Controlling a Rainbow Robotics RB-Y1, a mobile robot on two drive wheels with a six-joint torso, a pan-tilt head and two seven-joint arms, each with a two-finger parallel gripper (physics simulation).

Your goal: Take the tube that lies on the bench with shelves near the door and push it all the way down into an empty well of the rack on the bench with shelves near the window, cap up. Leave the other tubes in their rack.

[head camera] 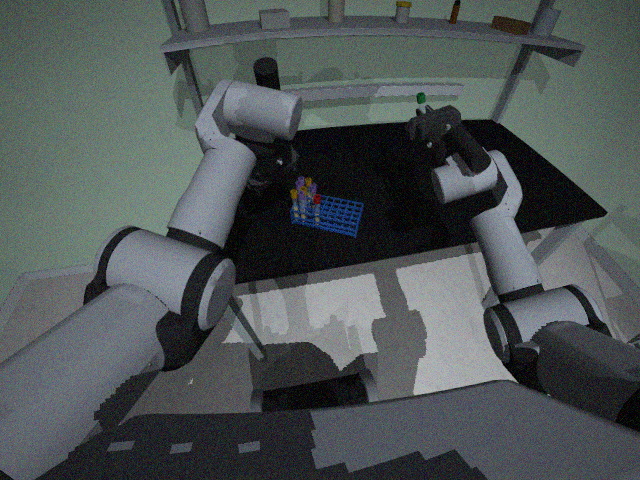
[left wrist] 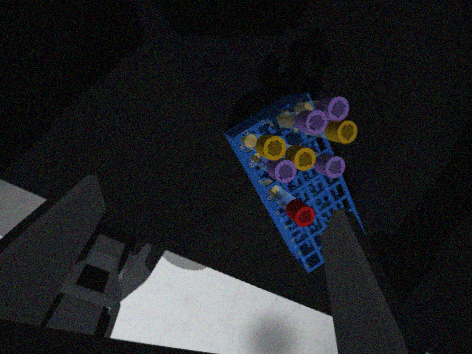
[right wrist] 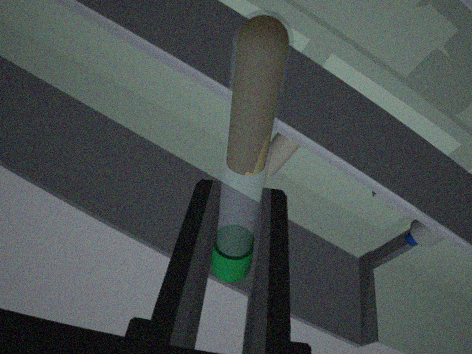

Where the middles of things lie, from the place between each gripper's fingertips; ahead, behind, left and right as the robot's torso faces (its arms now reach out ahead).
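Labels:
The blue rack point(head camera: 332, 219) is 290 mm below my right hand, 230 mm to the left of it and 40 mm behind it.
As for my left hand, it's 170 mm above the blue rack, 130 mm to the left of it and 40 mm short of it.

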